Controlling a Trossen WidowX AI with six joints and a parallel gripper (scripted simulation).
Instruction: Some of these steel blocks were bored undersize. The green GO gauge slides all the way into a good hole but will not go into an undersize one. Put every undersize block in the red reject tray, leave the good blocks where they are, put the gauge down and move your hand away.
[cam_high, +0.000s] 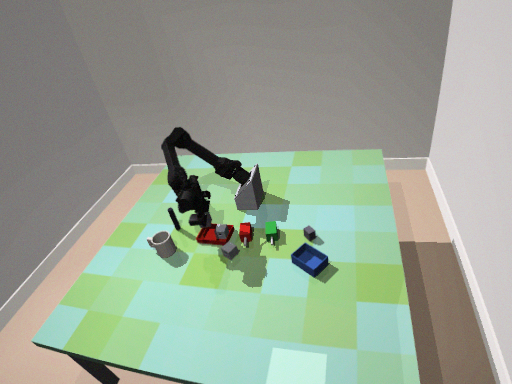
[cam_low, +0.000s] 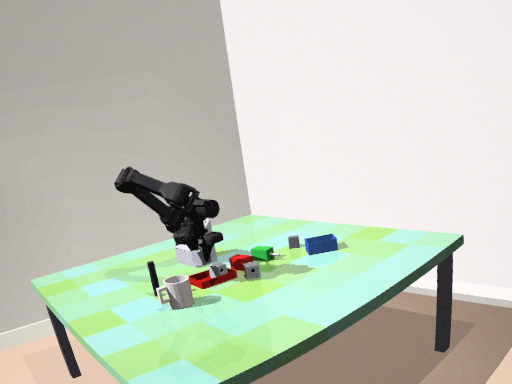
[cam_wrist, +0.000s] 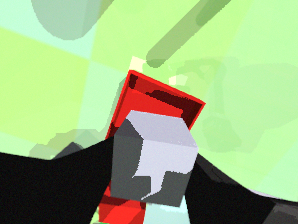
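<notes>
Right now the red reject tray is 3 cm to the left of my gripper tip and 7 cm below it. Round my gripper tip: black stick (3 cm behind, 18 cm to the right, 2 cm below); steel block (1 cm above); mug (11 cm ahead, 18 cm to the right, 4 cm below).
</notes>
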